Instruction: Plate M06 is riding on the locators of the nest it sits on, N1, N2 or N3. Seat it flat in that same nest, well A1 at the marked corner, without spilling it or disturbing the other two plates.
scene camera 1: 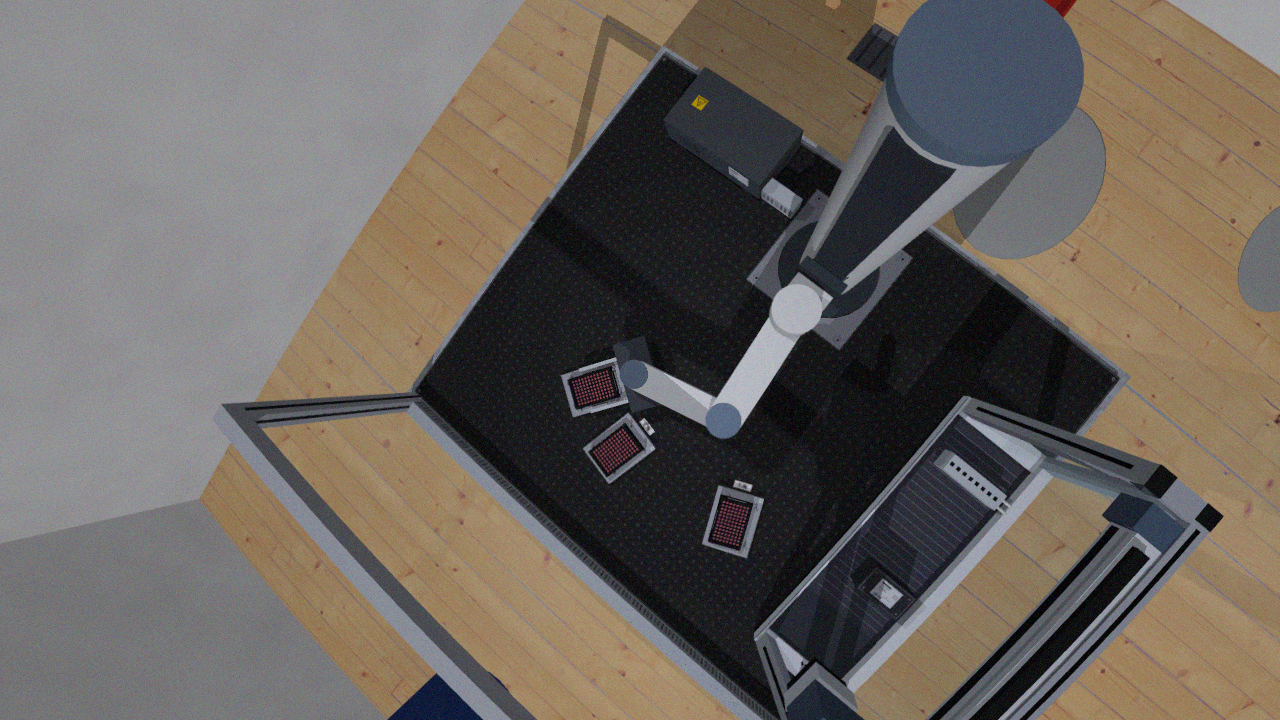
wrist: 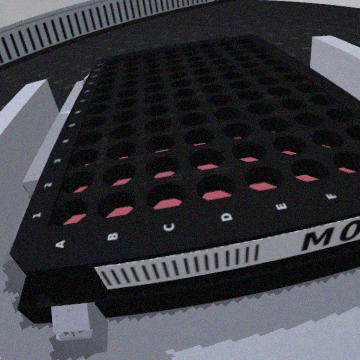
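A black well plate [scene camera 1: 593, 387] [wrist: 200, 117] with pink in its wells sits in a light grey nest [scene camera 1: 573, 410] beside the arm's end. In the wrist view its label reads "M0", the last digit cut off; A1 is at the near left corner. A small light locator [wrist: 71, 320] stands against the near left base edge. How the plate's base meets the locators is unclear. My gripper [wrist: 184, 75] is open, one finger at each long side of the plate, holding nothing; in the scene view the arm hides it. Two other plates [scene camera 1: 618, 448] [scene camera 1: 733, 522] sit in their own nests.
The second nest [scene camera 1: 608, 476] is close beside the first; the third [scene camera 1: 726, 551] is farther right. The arm's elbow [scene camera 1: 723, 420] is right of the first two nests. A dark box [scene camera 1: 733, 129] stands at the back, and a ribbed tray [scene camera 1: 930, 510] at the right.
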